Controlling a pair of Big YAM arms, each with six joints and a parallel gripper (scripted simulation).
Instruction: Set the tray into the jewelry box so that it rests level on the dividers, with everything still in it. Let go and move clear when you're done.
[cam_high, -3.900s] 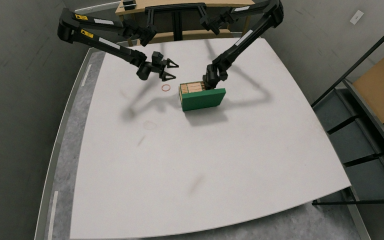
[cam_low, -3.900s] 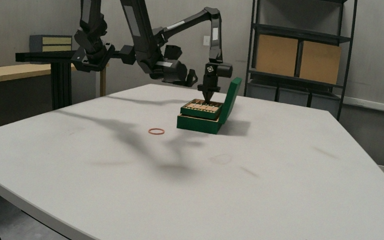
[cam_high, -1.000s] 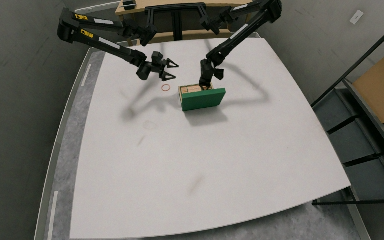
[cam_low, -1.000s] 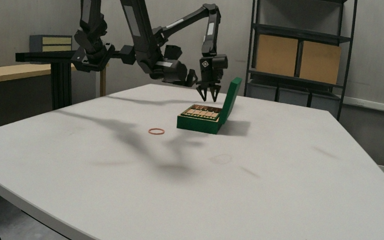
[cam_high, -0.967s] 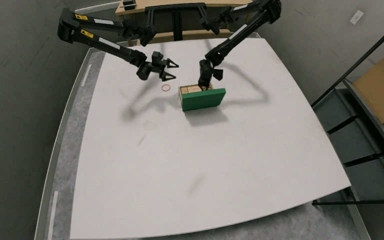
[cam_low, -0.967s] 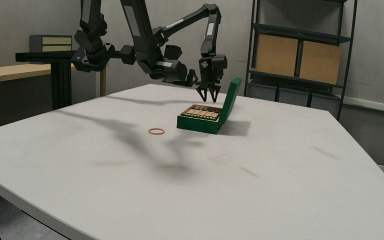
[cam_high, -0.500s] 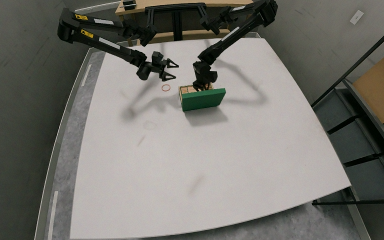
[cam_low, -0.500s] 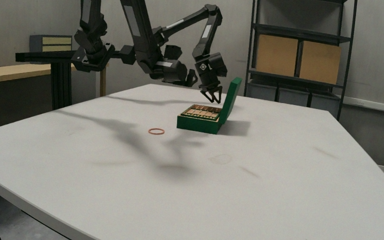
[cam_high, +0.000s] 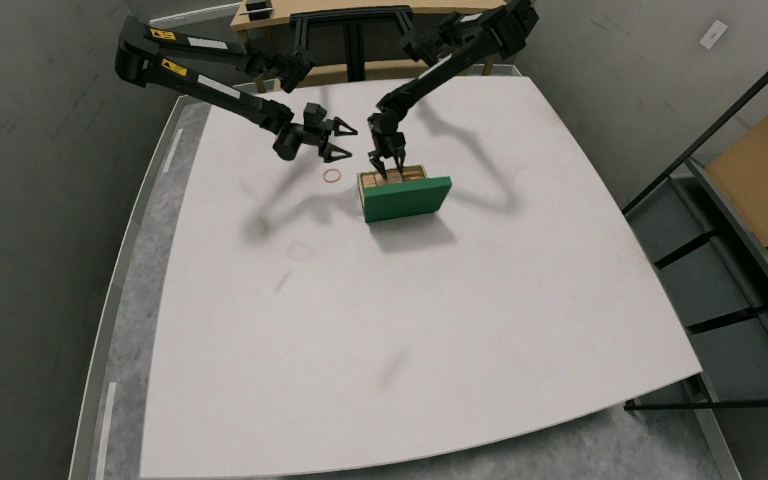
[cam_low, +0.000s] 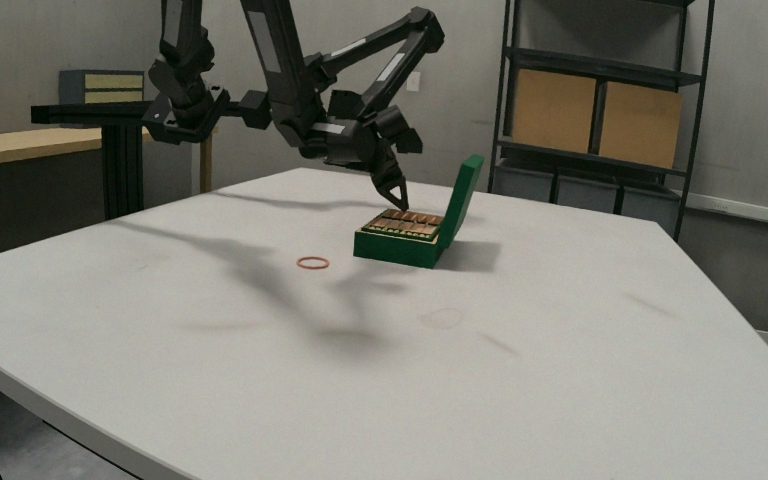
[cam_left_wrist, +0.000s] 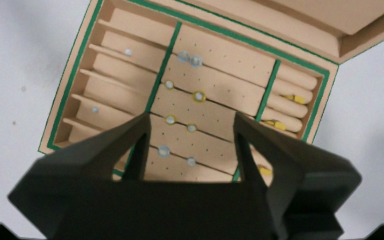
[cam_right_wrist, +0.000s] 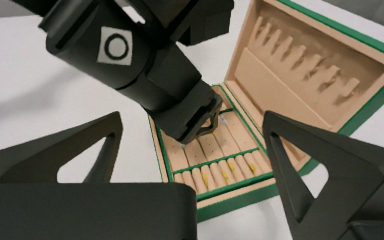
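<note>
The green jewelry box is 4 cm ahead of my left hand and 1 cm above it. The rest, counted from my left hand: ring 19 cm to the right, 15 cm behind, 10 cm below; green tray 6 cm below, 1 cm to the left, 1 cm ahead.
</note>
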